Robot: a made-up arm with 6 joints.
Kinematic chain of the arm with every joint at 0, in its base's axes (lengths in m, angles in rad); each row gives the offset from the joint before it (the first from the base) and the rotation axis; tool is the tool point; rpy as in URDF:
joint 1: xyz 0 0 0.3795 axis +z
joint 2: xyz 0 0 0 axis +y
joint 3: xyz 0.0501 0 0.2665 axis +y
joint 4: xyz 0.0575 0 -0.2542 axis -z
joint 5: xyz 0 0 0 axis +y
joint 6: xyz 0.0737 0 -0.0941 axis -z
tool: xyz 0 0 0 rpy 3.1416 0 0
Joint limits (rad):
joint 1: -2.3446..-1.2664
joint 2: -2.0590..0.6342
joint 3: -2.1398..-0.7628
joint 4: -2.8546..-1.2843
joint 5: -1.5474..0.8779
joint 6: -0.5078..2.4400
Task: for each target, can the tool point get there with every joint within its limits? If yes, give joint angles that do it. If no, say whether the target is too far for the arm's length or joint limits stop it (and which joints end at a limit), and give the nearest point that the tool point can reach.
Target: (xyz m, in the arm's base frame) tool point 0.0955 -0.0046 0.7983
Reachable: yes | joints -1.5594 -1.0355 -1.3156 -1.9165 -0.3486 1.5786
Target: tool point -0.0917 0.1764 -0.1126
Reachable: no: joint limits stop it (at a limit: joint 1, joint 2, joint 3, joint 4) | nearest point -0.1414 -0.1764 0.2205 | short by 0.488 m
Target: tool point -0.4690 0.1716 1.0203
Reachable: no: too far | nearest point -0.1029 0.2435 0.9338 | short by 0.383 m
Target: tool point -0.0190 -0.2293 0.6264
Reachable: yes | joints -1.9702 -0.3558 -1.2811 -2.4970 -0.8365 1.3204
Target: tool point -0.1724 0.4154 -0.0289
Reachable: no: joint limits stop it (at a limit: joint 1, joint 2, joint 3, joint 4, joint 5) | nearest point -0.0501 0.4660 0.3149 | short by 0.368 m
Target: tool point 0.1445 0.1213 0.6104
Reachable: yes | joints -2.0362 -1.7161 -1.1511 -2.4597 -1.0406 0.5364
